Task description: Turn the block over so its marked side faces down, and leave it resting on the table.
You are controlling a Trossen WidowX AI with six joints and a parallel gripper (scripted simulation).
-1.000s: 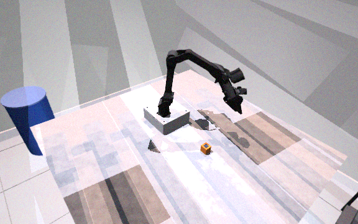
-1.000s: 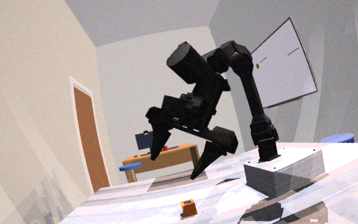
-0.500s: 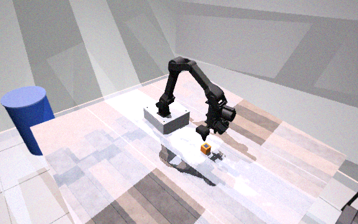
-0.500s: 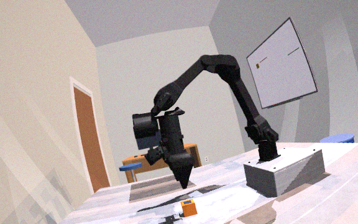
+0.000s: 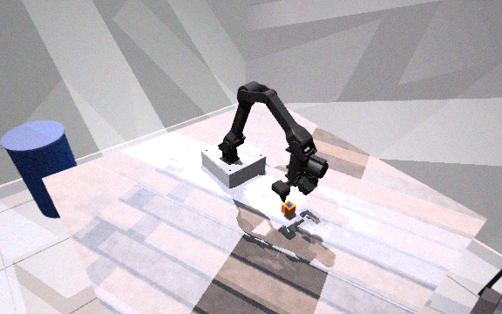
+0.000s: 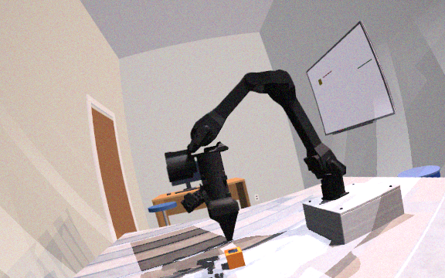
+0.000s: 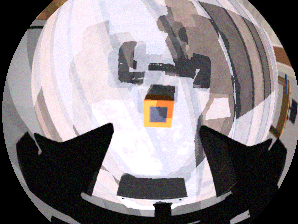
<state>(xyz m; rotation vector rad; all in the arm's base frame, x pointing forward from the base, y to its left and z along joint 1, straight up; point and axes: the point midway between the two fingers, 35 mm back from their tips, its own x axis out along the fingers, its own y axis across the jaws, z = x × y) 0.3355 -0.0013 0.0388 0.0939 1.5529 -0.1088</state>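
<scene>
My gripper tip is now 60 mm above the orange block.
</scene>
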